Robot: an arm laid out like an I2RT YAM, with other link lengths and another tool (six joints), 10 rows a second.
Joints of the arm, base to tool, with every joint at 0 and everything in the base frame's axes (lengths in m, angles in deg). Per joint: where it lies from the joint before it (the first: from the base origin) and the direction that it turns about. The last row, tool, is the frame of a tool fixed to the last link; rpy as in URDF.
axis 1: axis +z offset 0 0 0.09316
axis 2: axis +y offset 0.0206 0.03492 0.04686
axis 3: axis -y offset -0.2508 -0.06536 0
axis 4: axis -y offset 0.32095 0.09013 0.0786
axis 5: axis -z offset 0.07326 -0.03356 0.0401
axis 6: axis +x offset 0.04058 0 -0.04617
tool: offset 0.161 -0.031 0.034 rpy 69.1 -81.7 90
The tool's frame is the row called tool.
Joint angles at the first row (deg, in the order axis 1, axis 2, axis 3, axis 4, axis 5, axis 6):
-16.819, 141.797, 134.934, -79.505, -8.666, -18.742
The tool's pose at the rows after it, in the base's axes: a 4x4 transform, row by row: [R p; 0 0 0 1], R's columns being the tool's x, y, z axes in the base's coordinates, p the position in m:
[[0.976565 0.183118 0.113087 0.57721], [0.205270 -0.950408 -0.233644 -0.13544], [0.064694 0.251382 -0.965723 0.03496], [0 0 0 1]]
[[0.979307 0.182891 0.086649 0.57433], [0.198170 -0.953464 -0.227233 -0.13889], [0.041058 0.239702 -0.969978 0.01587], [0 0 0 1]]
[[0.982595 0.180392 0.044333 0.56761], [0.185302 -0.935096 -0.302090 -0.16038], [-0.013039 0.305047 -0.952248 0.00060], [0 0 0 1]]
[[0.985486 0.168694 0.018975 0.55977], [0.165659 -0.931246 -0.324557 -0.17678], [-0.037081 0.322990 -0.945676 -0.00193], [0 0 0 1]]
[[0.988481 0.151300 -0.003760 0.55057], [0.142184 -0.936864 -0.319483 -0.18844], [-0.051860 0.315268 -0.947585 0.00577], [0 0 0 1]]
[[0.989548 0.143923 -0.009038 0.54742], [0.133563 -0.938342 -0.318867 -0.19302], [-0.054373 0.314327 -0.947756 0.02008], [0 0 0 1]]
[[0.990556 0.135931 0.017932 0.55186], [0.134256 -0.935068 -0.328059 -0.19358], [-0.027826 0.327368 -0.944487 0.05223], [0 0 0 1]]
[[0.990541 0.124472 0.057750 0.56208], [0.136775 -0.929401 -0.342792 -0.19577], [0.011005 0.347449 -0.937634 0.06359], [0 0 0 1]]
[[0.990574 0.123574 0.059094 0.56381], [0.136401 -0.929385 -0.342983 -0.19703], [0.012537 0.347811 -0.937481 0.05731], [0 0 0 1]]
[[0.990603 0.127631 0.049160 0.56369], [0.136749 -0.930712 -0.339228 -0.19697], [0.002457 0.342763 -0.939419 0.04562], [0 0 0 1]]
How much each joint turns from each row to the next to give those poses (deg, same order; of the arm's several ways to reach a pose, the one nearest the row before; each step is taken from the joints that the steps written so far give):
0.263, 2.623, -0.065, -0.699, 1.355, -1.574
-0.394, 1.899, -0.070, 0.439, 0.022, 0.000
-0.481, 1.575, 0.002, 0.720, 4.874, 0.481
-1.201, 0.287, 0.026, -0.439, 1.617, -0.021
-1.378, -0.136, 1.173, -2.269, 0.000, -0.001
-0.525, 0.002, 2.494, -2.646, 0.022, -0.022
0.088, -0.001, 5.507, -3.803, -0.044, 0.022
0.153, 0.024, 1.795, 0.764, 0.022, 0.000
-0.066, 0.241, -0.719, 1.048, -0.022, -0.044
0.000, 0.655, -0.898, 0.896, 0.000, -0.022

